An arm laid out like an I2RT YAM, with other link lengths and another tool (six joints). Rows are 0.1 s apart.
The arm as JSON. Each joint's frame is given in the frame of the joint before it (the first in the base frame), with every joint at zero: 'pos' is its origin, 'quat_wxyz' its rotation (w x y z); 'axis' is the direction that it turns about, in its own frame. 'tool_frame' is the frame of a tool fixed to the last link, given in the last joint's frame.
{
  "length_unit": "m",
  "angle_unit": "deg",
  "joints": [
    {
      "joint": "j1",
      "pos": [
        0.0,
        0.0,
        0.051
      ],
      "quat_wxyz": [
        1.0,
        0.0,
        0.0,
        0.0
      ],
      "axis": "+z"
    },
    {
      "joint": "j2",
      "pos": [
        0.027,
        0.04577,
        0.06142
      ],
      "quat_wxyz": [
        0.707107,
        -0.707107,
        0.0,
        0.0
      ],
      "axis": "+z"
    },
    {
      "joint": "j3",
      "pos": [
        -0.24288,
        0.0,
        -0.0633
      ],
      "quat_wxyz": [
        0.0,
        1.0,
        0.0,
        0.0
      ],
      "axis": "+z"
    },
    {
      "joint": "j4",
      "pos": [
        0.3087,
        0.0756,
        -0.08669
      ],
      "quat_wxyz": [
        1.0,
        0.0,
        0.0,
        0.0
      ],
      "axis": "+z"
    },
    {
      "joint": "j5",
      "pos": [
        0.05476,
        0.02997,
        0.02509
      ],
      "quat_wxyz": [
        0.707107,
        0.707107,
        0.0,
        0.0
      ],
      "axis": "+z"
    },
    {
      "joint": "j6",
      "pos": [
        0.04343,
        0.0,
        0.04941
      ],
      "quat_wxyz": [
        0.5,
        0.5,
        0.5,
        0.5
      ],
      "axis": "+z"
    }
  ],
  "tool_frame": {
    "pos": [
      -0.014,
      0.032,
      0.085
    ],
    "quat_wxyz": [
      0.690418,
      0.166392,
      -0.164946,
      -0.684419
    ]
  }
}
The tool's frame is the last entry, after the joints.
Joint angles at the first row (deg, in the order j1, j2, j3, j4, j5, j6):
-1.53, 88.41, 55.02, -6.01, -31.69, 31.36
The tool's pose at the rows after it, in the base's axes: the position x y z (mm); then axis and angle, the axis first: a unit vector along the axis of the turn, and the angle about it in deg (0 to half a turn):
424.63 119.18 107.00 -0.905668 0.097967 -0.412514 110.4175
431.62 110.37 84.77 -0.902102 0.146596 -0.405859 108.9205
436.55 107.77 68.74 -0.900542 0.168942 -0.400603 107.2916
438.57 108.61 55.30 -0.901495 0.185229 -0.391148 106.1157
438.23 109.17 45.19 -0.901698 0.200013 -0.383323 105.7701
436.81 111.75 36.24 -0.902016 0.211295 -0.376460 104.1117
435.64 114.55 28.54 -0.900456 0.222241 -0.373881 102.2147
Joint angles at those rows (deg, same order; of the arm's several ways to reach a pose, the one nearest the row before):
-3.37, 93.67, 56.10, -2.37, -36.25, 34.36
-4.86, 97.81, 55.75, 1.24, -37.43, 37.90
-5.49, 101.33, 55.93, 4.38, -38.89, 39.95
-5.57, 104.15, 56.17, 6.36, -39.86, 41.38
-5.56, 105.78, 56.00, 7.49, -40.01, 42.43
-5.52, 107.51, 55.57, 9.74, -41.41, 43.98
-5.45, 109.12, 54.96, 12.81, -42.85, 46.01

